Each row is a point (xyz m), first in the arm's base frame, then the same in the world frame.
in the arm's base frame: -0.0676 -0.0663 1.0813
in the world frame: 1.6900 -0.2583 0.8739
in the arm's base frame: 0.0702 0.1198 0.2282
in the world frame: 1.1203 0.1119 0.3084
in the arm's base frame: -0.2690 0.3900 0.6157
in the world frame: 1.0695 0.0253 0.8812
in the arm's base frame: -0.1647 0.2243 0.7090
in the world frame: 1.2624 -0.0447 0.8110
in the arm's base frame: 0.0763 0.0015 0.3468
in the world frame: 1.2513 0.0086 0.3252
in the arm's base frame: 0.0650 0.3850 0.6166
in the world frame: 1.2784 0.2395 0.7326
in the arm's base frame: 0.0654 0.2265 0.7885
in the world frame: 1.4579 0.0938 0.7678
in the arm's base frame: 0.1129 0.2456 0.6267
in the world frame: 1.3694 0.1660 0.6423
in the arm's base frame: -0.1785 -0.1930 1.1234
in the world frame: 1.6998 -0.4314 0.8830
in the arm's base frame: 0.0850 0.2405 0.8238
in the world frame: 1.4886 0.1111 0.7921
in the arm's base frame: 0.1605 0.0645 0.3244
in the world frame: 1.2634 0.1139 0.3069
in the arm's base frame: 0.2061 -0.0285 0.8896
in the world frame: 1.7135 -0.0197 0.6382
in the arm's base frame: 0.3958 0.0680 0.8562
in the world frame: 1.7702 0.1811 0.5841
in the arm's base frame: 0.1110 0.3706 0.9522
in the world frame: 1.5414 0.2027 0.9434
